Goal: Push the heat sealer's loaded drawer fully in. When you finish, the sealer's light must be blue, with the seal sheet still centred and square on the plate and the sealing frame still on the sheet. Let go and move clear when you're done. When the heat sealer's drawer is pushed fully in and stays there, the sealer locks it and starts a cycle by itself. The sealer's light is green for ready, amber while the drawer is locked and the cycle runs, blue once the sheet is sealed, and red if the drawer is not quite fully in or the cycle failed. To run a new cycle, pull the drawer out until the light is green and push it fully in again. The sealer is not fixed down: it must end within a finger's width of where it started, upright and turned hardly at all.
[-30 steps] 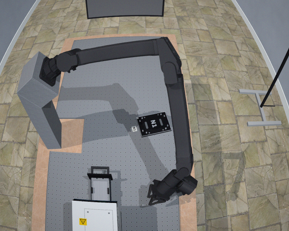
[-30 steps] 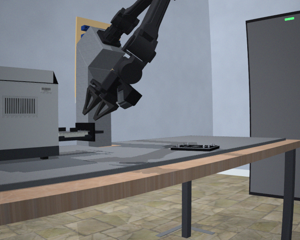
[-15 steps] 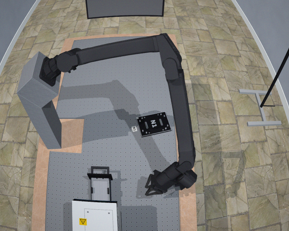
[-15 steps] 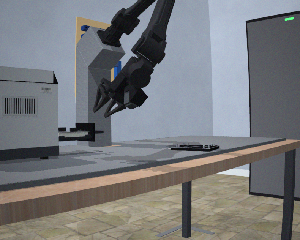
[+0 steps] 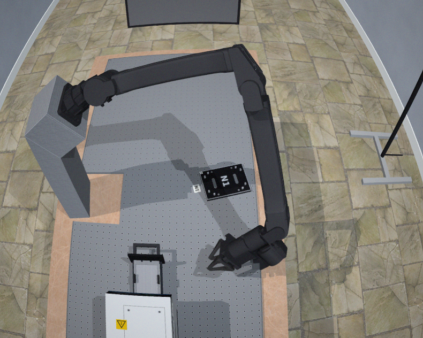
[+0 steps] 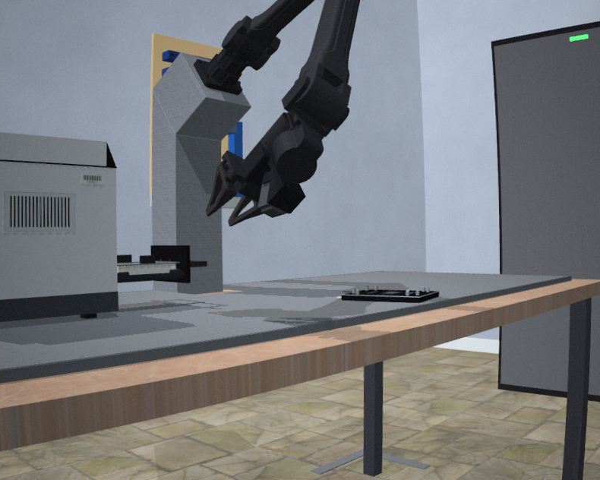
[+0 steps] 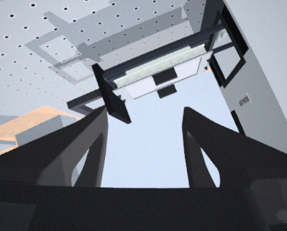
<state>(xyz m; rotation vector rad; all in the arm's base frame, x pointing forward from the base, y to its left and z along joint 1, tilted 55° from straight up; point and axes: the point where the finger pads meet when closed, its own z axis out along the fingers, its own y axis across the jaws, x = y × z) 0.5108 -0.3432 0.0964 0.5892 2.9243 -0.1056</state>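
Right now the sealer drawer is 21 cm behind my hand, 1 cm to the right of it and 10 cm below it. Round my hand: white tag: 2 cm behind, 36 cm to the left, 16 cm below.
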